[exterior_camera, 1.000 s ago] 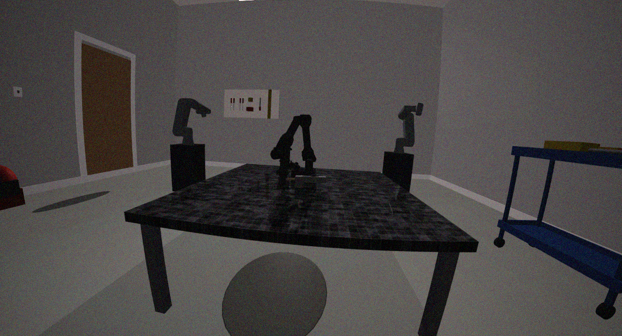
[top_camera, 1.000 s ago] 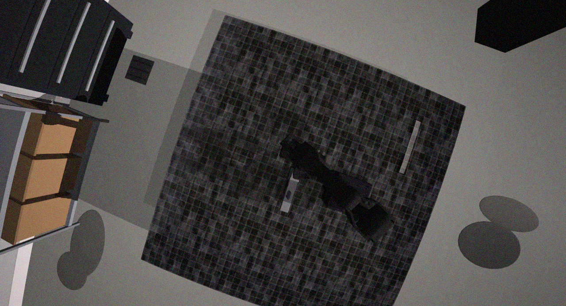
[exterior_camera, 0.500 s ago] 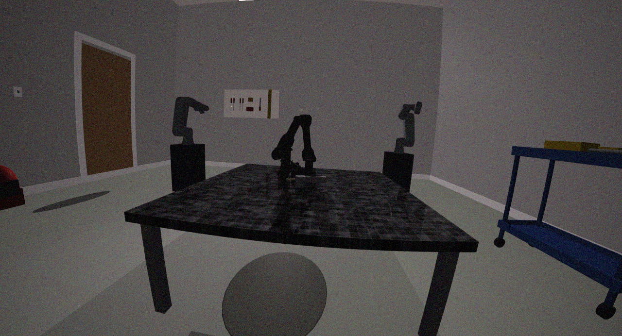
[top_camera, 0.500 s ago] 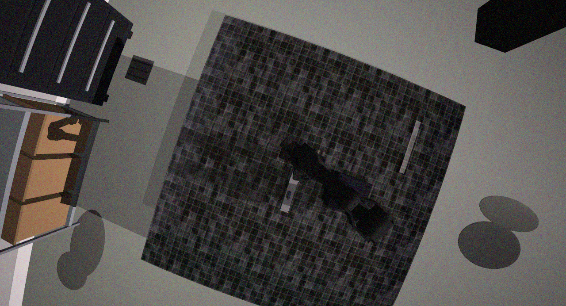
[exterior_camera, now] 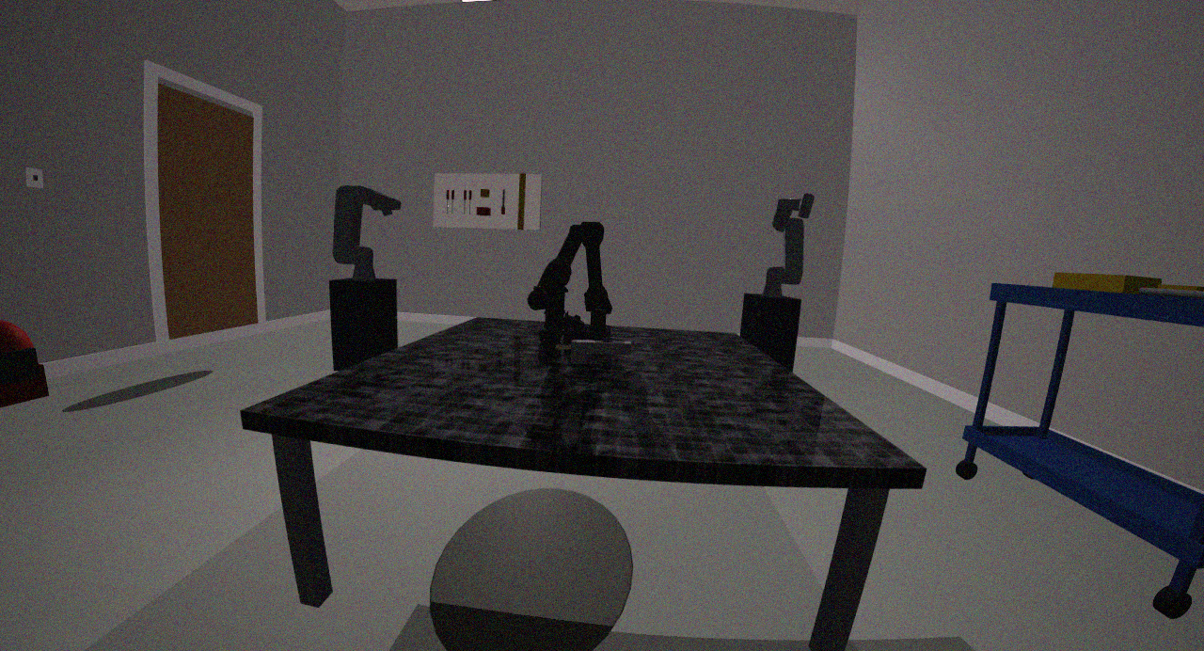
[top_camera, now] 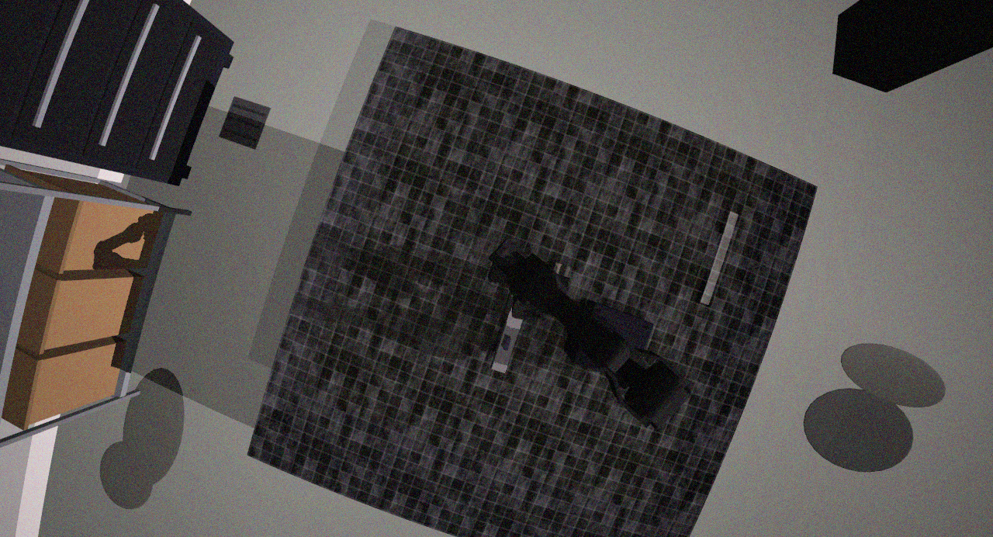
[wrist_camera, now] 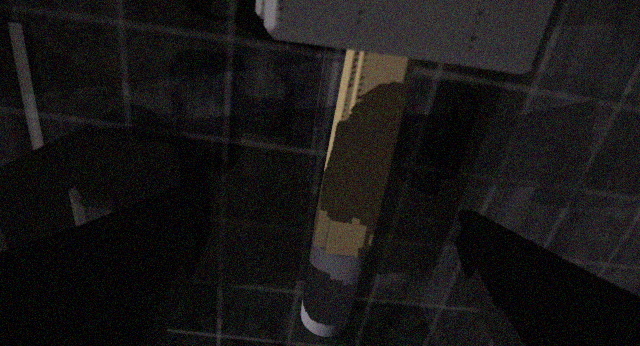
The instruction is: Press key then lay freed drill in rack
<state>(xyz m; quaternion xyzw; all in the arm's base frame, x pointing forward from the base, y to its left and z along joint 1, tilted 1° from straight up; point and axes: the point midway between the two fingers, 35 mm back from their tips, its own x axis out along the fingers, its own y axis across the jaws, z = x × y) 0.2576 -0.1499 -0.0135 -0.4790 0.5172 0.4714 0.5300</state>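
The drill lies 40 mm to the left of my gripper tip and 30 mm above it. Round my gripper tip: dark grey block (10 mm ahead, 140 mm to the left, 30 mm above).
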